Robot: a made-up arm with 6 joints.
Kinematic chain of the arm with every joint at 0, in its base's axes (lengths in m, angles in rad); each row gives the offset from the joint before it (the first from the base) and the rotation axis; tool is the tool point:
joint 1: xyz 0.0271 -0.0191 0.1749 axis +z
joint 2: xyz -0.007 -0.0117 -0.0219 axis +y
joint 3: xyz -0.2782 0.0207 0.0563 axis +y
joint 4: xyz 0.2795 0.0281 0.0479 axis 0.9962 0 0.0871
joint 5: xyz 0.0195 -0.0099 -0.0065 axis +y
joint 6: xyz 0.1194 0.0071 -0.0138 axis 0.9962 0 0.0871
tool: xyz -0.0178 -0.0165 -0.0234
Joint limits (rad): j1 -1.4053..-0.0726 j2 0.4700..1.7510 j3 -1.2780..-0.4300 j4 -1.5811..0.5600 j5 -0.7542..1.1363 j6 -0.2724..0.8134
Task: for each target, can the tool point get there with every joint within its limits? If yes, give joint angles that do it. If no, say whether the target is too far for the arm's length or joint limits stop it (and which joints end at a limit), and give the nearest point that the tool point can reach.
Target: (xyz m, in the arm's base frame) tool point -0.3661 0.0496 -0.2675
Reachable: no: joint limits stop it (at a limit: joint 1, joint 2, joint 3) | nearest point 0.0178 -0.1799 0.0710 | short by 0.561 m
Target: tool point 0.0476 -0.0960 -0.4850
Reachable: no: joint limits stop it (at a limit: joint 1, joint 2, joint 3) | nearest point 0.0892 -0.2005 0.0290 | short by 0.526 m
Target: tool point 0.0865 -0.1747 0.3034
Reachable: yes | joints -1.2766 0.8112 -0.7241 -0.0972 0.9014 0.2175
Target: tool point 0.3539 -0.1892 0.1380
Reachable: yes | joints -0.5630 1.6508 -0.7302 -0.8668 -0.5232 0.5381
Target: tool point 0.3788 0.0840 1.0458
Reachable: no: too far | nearest point 0.2155 0.0149 0.6434 | short by 0.440 m
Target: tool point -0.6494 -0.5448 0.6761
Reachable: no: too far | nearest point -0.0042 -0.3046 0.5111 | short by 0.708 m
